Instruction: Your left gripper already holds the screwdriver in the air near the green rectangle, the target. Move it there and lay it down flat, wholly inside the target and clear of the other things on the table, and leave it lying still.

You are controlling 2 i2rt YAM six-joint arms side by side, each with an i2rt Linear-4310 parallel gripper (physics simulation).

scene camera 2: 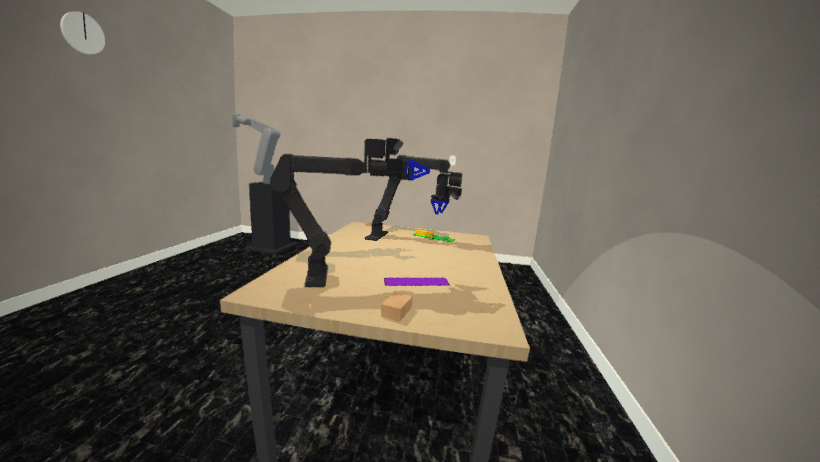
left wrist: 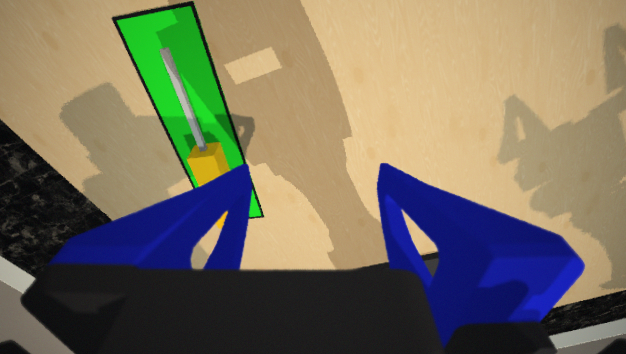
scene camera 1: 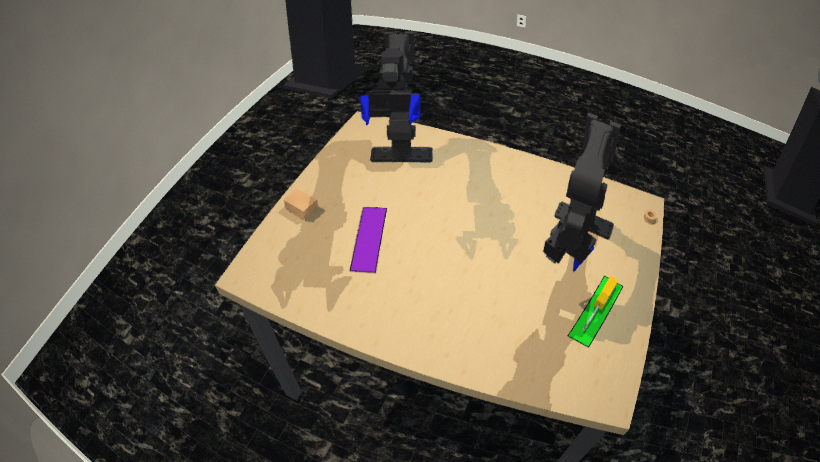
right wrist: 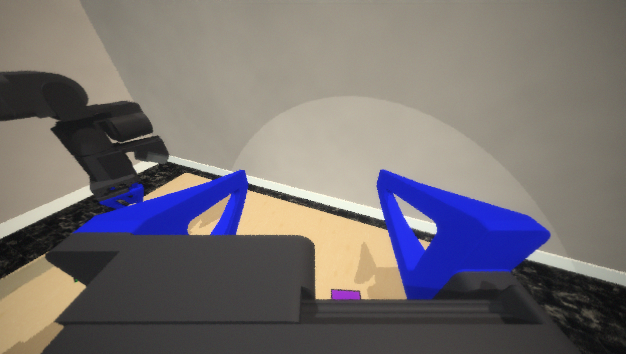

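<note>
The screwdriver (scene camera 1: 606, 292) (scene camera 2: 424, 233) (left wrist: 207, 162), with yellow handle and grey shaft, lies flat along the green target (scene camera 1: 586, 341) (scene camera 2: 444, 238) (left wrist: 140, 37). Its shaft is inside the outline. Its handle end is close to the target's upper short edge in scene camera 1; I cannot tell if it is wholly inside. A finger hides part of the handle in the left wrist view. My left gripper (scene camera 1: 582, 259) (scene camera 2: 439, 211) (left wrist: 314, 175) is half open and empty, above the table and off the screwdriver. My right gripper (scene camera 1: 390, 120) (scene camera 2: 427, 171) (right wrist: 312, 177) is wide open, empty and raised.
A purple rectangle (scene camera 1: 368, 239) (scene camera 2: 416, 281) (right wrist: 345, 295) lies at the table's left in scene camera 1. An orange-brown block (scene camera 1: 301, 204) (scene camera 2: 395, 307) stands farther left. A small brown ring (scene camera 1: 650, 216) lies near the right edge, beyond the target.
</note>
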